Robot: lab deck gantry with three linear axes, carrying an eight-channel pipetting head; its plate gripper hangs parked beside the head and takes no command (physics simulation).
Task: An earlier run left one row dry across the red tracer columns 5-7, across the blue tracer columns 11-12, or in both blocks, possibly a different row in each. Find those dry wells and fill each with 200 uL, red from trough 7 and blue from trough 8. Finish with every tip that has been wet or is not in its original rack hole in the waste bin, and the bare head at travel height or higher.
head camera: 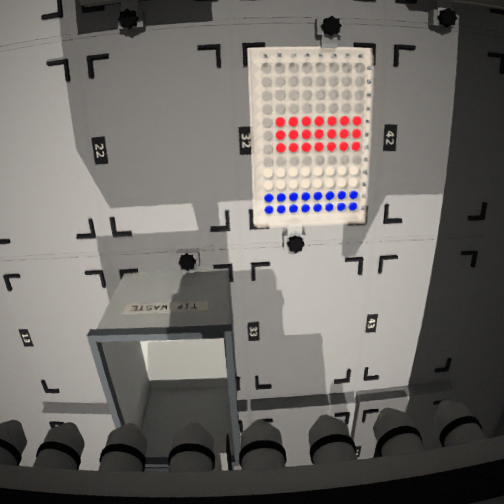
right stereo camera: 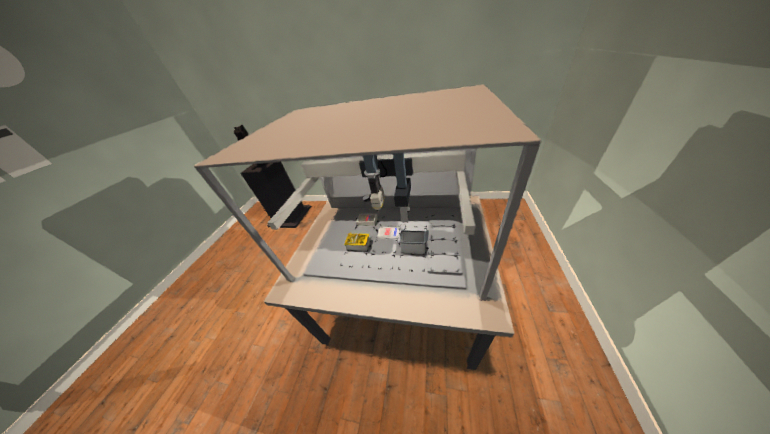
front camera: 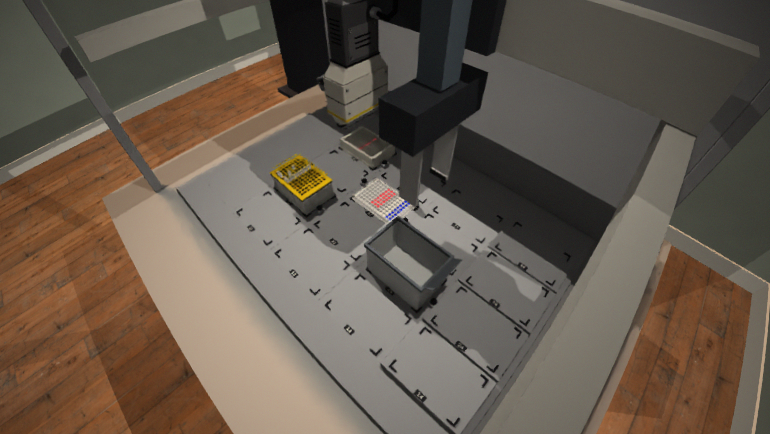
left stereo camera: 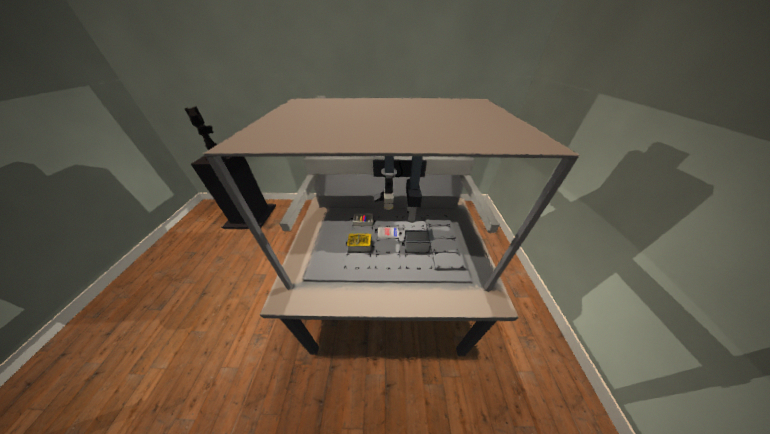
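The well plate [head camera: 310, 219] [front camera: 366, 193] shows red wells [head camera: 306, 134] in three columns; their leftmost well in the head view is grey and dry in each. Both blue columns [head camera: 305, 202] are filled in every row. My pipetting head [front camera: 356, 80] [right stereo camera: 376, 200] is raised above the deck; its channels [head camera: 262, 447] are bare. The yellow tip rack [front camera: 315, 188] [left stereo camera: 359, 240] has a row-like gap. The trough block [front camera: 356, 153] [right stereo camera: 366, 219] stands behind it, contents partly visible. The waste bin [front camera: 393, 283] [head camera: 170, 332] is beside the plate. My gripper [front camera: 428, 189] hangs open and empty.
Dark clamp knobs [head camera: 295, 243] [head camera: 187, 261] stand around the plate and bin. A black pedestal [left stereo camera: 231, 188] stands on the floor left of the table. Frame posts [left stereo camera: 531, 223] [right stereo camera: 509, 221] rise from the table's front corners. The plate gripper hangs beside the head, near the plate's rear right.
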